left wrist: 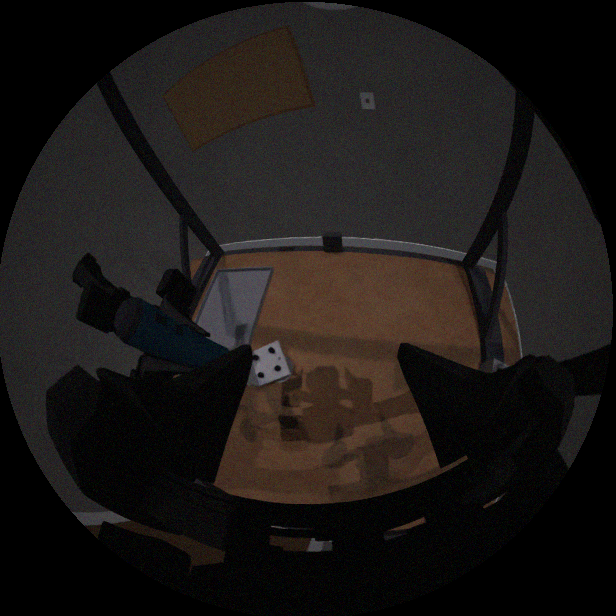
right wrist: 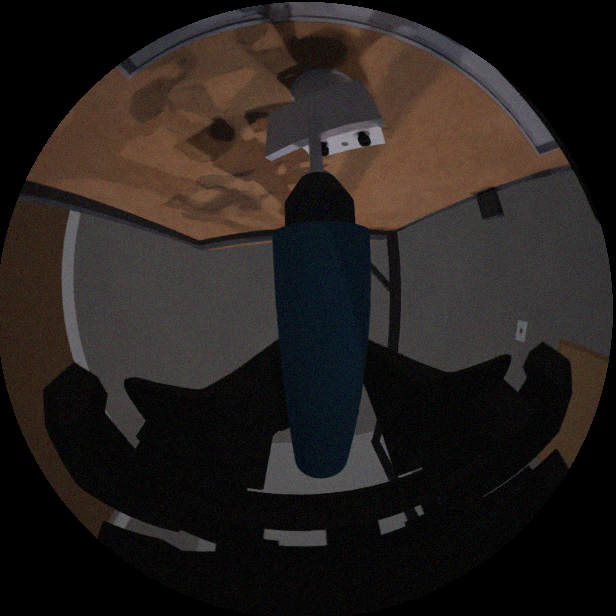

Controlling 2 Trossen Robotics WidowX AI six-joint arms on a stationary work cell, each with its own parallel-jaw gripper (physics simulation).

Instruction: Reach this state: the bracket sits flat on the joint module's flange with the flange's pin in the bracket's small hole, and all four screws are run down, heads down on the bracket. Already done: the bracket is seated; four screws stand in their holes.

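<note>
The white bracket (left wrist: 270, 363) lies on the joint module, with dark screw heads showing in its holes. In the right wrist view the bracket (right wrist: 347, 139) sits at the top, beside the grey module body (right wrist: 321, 112). My right gripper (right wrist: 318, 425) is shut on a blue-handled screwdriver (right wrist: 320, 339); its thin shaft reaches down to a screw at the bracket's edge. The same screwdriver (left wrist: 163, 336) shows at the left of the left wrist view. My left gripper (left wrist: 324, 402) is open and empty, hovering above the wooden table to the right of the bracket.
A grey tray (left wrist: 235, 304) lies on the table behind the bracket. Black frame posts (left wrist: 499, 206) rise at the table's far corners. The table's far rim (left wrist: 344, 244) runs across the back.
</note>
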